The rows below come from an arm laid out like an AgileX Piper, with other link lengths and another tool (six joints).
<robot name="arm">
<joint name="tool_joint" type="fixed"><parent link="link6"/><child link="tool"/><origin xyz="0.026 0.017 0.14" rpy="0 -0.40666 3.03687"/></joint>
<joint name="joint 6" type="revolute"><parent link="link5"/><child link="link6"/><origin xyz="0 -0.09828 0" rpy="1.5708 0 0"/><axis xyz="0 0 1"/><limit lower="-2.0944" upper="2.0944"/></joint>
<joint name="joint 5" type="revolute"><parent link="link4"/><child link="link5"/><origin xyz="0 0 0" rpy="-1.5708 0 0"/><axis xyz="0 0 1"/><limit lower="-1.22" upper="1.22"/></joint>
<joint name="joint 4" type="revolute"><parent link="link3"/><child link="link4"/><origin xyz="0.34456 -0.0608 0" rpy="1.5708 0 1.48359"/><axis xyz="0 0 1"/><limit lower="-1.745" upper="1.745"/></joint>
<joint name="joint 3" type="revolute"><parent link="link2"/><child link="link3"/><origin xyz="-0.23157 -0.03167 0" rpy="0 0 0"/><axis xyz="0 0 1"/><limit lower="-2.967" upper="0"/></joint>
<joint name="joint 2" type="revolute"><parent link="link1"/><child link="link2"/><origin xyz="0 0 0" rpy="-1.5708 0 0"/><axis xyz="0 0 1"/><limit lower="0" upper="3.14"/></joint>
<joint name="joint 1" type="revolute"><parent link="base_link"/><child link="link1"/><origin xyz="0 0 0.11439" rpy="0 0 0"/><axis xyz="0 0 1"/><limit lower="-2.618" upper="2.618"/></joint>
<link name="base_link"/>
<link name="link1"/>
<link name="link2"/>
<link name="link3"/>
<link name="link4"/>
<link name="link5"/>
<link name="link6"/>
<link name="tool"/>
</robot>
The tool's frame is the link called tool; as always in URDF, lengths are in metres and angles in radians.
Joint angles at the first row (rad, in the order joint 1, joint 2, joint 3, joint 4, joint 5, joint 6):
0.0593 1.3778 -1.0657 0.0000 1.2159 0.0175
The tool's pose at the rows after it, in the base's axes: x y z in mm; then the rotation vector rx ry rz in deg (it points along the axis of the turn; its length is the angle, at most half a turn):
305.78, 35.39, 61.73, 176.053, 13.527, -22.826
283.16, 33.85, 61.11, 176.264, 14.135, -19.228
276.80, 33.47, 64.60, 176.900, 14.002, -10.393
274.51, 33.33, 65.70, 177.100, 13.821, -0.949
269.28, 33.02, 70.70, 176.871, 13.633, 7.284
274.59, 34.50, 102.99, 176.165, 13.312, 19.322
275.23, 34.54, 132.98, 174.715, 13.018, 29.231
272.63, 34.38, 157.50, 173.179, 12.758, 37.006
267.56, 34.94, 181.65, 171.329, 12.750, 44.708
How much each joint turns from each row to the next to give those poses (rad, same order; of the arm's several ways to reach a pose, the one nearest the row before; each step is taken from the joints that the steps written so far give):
0.0000 -0.1572 0.1388 0.0000 0.0000 -0.0097
0.0000 -0.1480 0.1232 0.0000 -0.0155 -0.0078
0.0000 -0.1471 0.1043 0.0000 -0.0570 0.0000
0.0000 -0.1408 0.1030 0.0000 -0.0684 0.0000
0.0000 -0.1482 0.0891 0.0000 -0.0337 0.0000
0.0000 -0.1292 0.0111 0.0054 -0.0176 0.0000
0.0000 -0.1083 0.0016 0.0000 -0.0062 0.0000
0.0000 -0.0886 0.0000 0.0000 -0.0007 -0.0001
0.0032 -0.0896 0.0005 0.0000 0.0001 0.0001

